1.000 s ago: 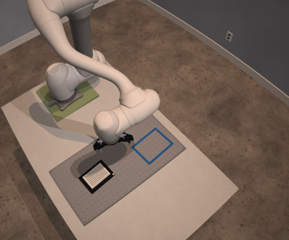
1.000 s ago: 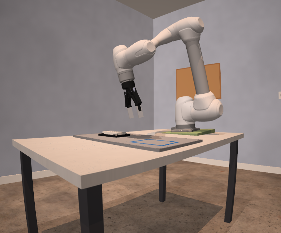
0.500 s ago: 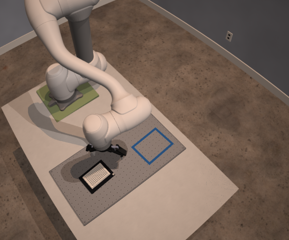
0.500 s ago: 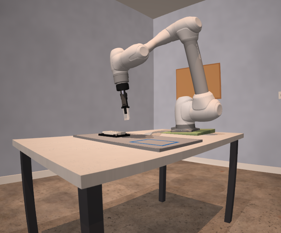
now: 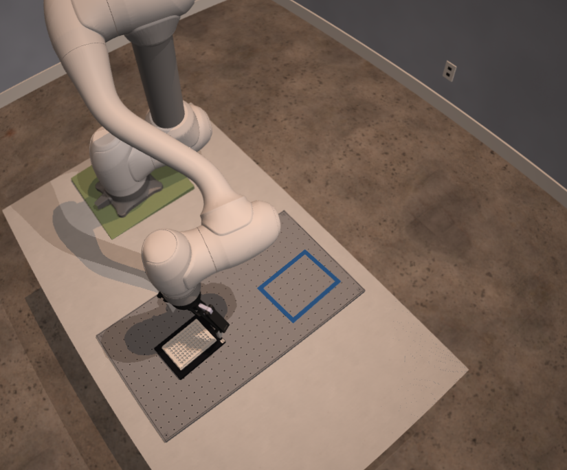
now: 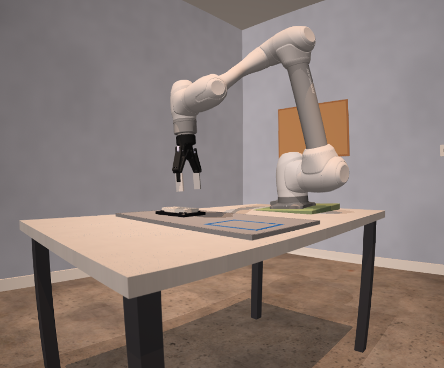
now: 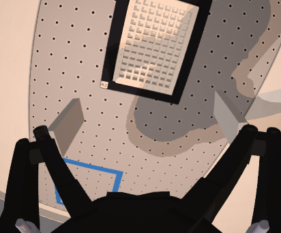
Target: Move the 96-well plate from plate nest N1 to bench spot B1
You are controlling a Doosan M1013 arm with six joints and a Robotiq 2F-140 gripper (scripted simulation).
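The white 96-well plate is 50 mm to the right of my hand and 90 mm below it. The rest, counted from my hand: black plate nest 50 mm to the right, 100 mm below.
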